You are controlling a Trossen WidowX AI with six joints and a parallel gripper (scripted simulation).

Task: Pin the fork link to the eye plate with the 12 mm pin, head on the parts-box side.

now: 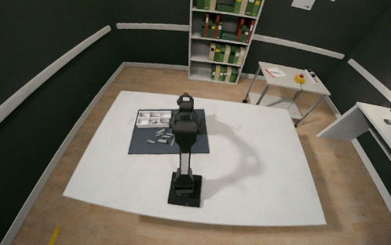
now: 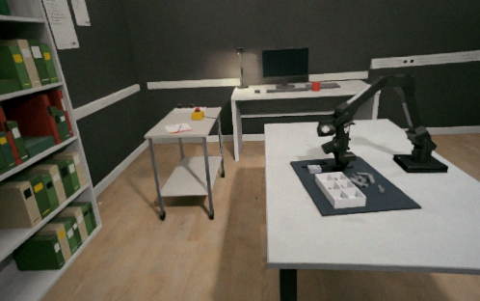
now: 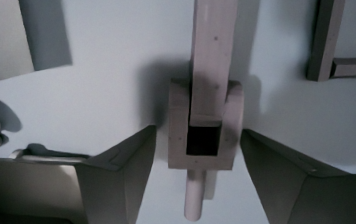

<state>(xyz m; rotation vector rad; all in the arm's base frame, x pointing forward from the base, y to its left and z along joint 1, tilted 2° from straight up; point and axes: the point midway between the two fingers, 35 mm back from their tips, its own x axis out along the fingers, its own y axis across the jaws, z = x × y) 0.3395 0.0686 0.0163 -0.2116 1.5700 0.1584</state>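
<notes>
Right now the eye plate is 30 mm ahead of my hand, 10 mm to the left of it and 30 mm below it. From my hand the other things lie so: dark blue mat (100 mm to the left, 40 mm below); then grey block (110 mm ahead, 30 mm to the left, 20 mm below); then pin (50 mm behind, 80 mm to the left, 30 mm below).
</notes>
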